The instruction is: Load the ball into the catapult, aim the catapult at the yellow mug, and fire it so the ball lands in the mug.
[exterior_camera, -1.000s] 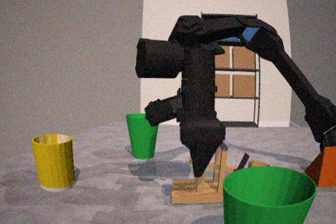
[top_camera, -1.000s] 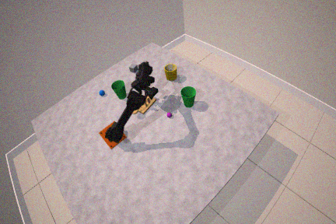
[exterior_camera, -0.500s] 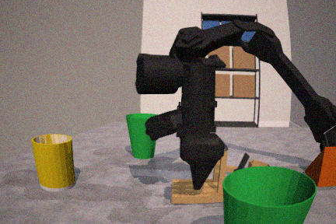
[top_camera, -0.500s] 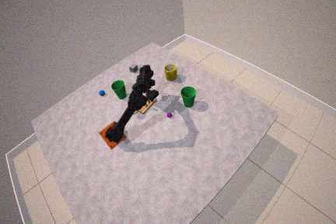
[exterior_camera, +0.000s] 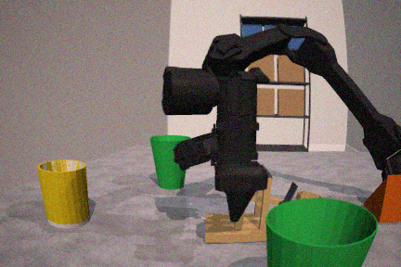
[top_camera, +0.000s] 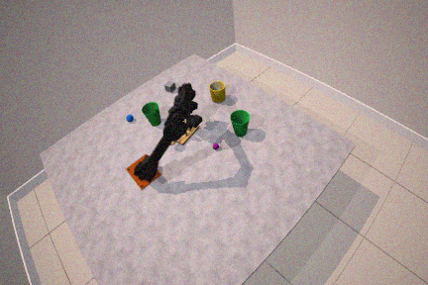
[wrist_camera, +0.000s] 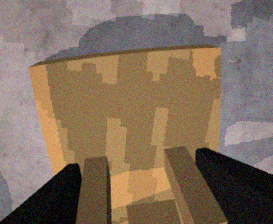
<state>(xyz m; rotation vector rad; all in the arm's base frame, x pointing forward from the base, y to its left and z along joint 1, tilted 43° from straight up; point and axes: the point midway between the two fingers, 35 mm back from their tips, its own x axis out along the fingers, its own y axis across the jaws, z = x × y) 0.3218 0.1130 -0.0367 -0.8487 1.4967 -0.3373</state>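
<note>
Right now my gripper tip is 50 mm below the catapult upright frame, 40 mm past it and 10 mm to the left of it. From my gripper tip the other things lie so: wooden catapult 70 mm behind, 20 mm above, 10 mm to the right; purple ball 190 mm to the right, 40 mm ahead, 20 mm below; yellow mug 270 mm ahead, 90 mm to the left.
</note>
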